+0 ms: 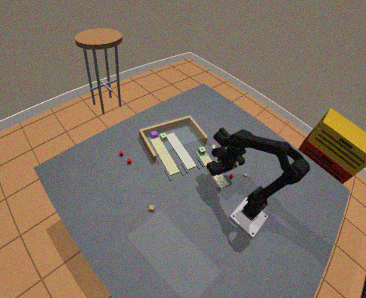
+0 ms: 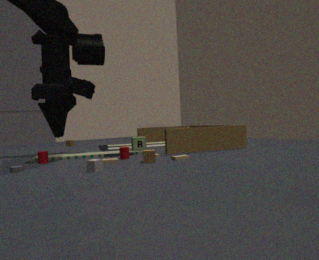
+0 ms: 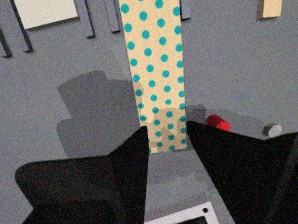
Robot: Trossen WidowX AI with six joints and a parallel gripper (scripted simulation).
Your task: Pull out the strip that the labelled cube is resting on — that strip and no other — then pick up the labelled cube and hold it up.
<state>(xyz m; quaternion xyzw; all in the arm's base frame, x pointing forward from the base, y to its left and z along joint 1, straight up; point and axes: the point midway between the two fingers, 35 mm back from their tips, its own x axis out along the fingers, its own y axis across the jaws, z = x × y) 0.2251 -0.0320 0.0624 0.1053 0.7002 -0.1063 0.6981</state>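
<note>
Right now the dotted strip is 60 mm ahead of my gripper tip, 40 mm below it and 20 mm to the right of it.
</note>
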